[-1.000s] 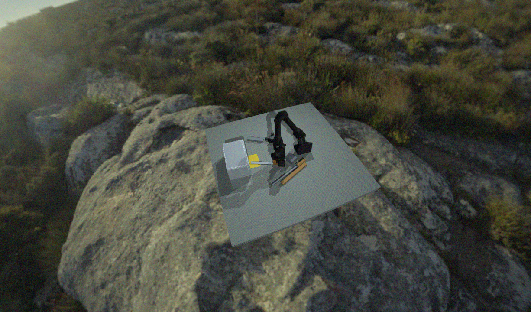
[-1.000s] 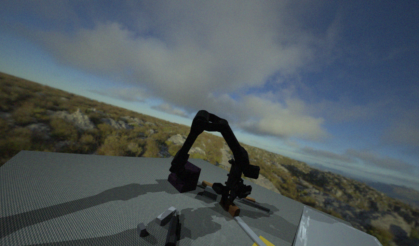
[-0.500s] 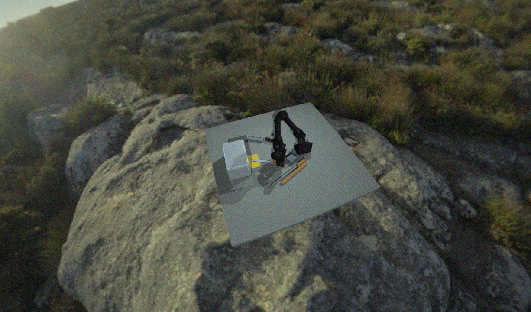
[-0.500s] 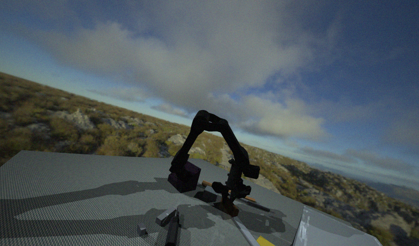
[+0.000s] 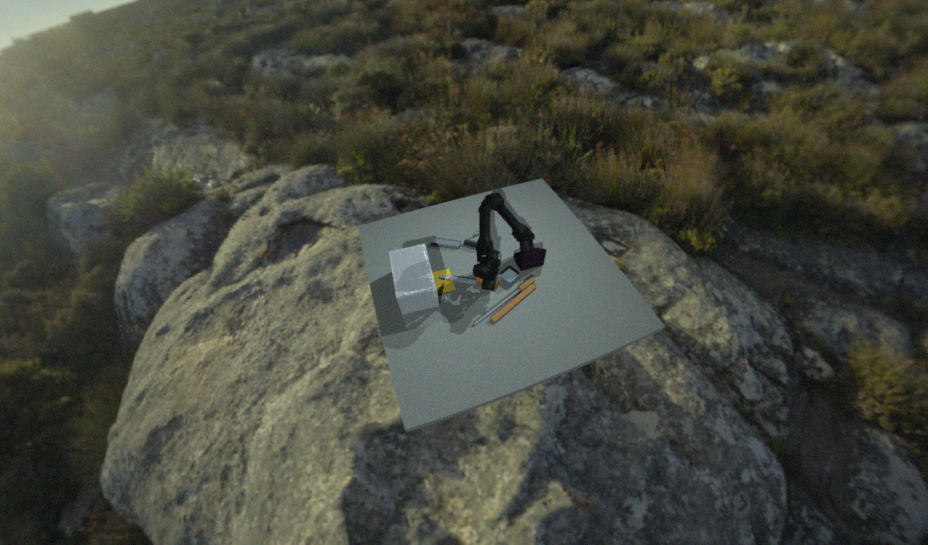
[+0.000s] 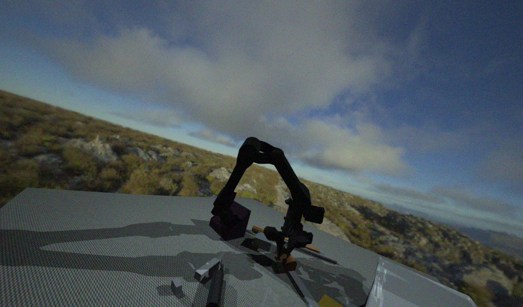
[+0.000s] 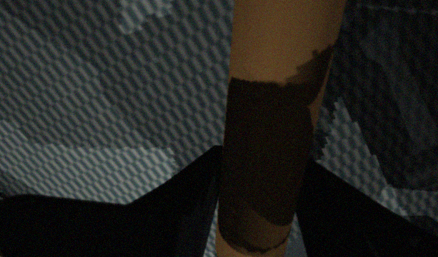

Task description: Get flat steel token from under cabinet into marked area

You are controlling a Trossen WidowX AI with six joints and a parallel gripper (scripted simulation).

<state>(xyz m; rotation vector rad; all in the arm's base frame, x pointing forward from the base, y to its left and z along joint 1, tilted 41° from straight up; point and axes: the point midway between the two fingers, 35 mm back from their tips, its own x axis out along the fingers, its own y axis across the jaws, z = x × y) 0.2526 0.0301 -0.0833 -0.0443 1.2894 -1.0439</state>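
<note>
Right now my gripper tip is 9 cm past the grey bar and 27 cm to the left of it. Also, from my gripper tip: grey block 10 cm behind, 1 cm to the left, 1 cm above; then small grey cube 8 cm behind, 37 cm to the right; then wooden stick 5 cm behind, 15 cm to the left.
</note>
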